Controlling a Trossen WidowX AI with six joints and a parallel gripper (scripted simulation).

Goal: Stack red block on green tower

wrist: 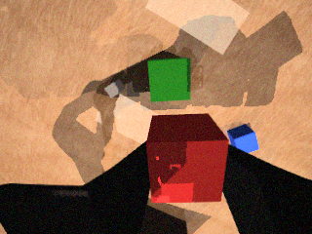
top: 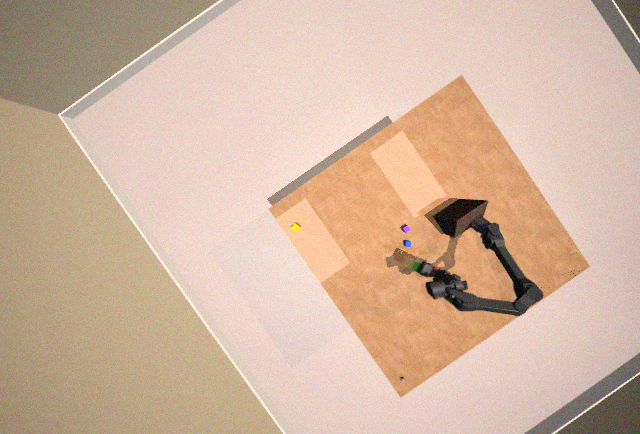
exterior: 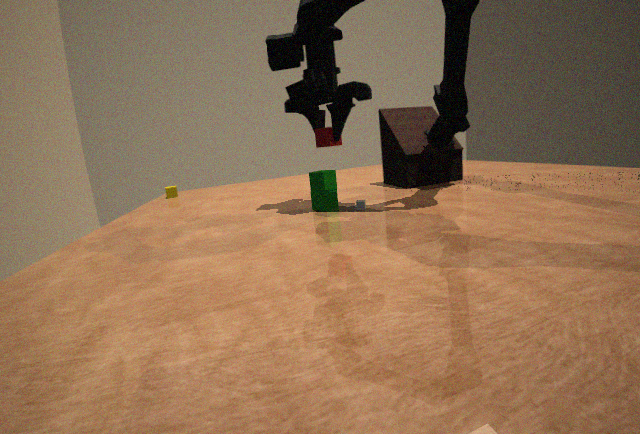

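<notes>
Now: gripper tip 12 cm above the small white cube, 8 cm to the right of it and 2 cm past it. From my gripper tip the other things lie so: red block: 1 cm above; then purple cube: 19 cm to the right, 12 cm below, 6 cm behind; then blue cube: 12 cm to the right, 12 cm below, 1 cm behind.
</notes>
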